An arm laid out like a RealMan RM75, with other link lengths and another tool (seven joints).
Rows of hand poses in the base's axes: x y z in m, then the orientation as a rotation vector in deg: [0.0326 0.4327 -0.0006 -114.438 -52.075 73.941]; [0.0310 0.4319 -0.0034 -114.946 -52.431 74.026]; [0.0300 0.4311 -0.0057 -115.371 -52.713 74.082]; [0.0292 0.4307 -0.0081 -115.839 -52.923 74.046]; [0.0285 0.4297 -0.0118 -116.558 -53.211 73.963]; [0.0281 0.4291 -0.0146 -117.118 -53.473 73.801]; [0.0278 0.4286 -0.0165 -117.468 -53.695 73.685]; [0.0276 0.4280 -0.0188 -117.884 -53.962 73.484]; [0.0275 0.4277 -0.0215 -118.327 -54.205 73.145]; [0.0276 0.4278 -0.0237 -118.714 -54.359 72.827]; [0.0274 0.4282 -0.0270 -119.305 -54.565 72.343]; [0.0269 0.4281 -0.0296 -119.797 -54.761 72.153]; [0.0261 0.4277 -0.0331 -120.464 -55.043 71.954]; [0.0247 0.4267 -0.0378 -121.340 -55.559 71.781]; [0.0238 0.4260 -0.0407 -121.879 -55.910 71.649]
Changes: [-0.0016 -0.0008 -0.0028 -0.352 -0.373 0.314]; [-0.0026 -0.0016 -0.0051 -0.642 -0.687 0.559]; [-0.0034 -0.0020 -0.0075 -0.920 -1.040 0.718]; [-0.0041 -0.0030 -0.0112 -1.337 -1.583 0.926]; [-0.0045 -0.0036 -0.0140 -1.604 -2.057 1.076]; [-0.0048 -0.0041 -0.0159 -1.755 -2.378 1.204]; [-0.0050 -0.0047 -0.0182 -1.899 -2.786 1.333]; [-0.0051 -0.0050 -0.0209 -1.991 -3.261 1.391]; [-0.0050 -0.0049 -0.0231 -2.067 -3.665 1.392]; [-0.0052 -0.0045 -0.0264 -2.192 -4.274 1.376]; [-0.0057 -0.0046 -0.0290 -2.410 -4.697 1.469]; [-0.0065 -0.0050 -0.0325 -2.739 -5.250 1.630]; [-0.0079 -0.0060 -0.0372 -3.202 -5.982 1.982]; [-0.0088 -0.0067 -0.0401 -3.470 -6.452 2.212]
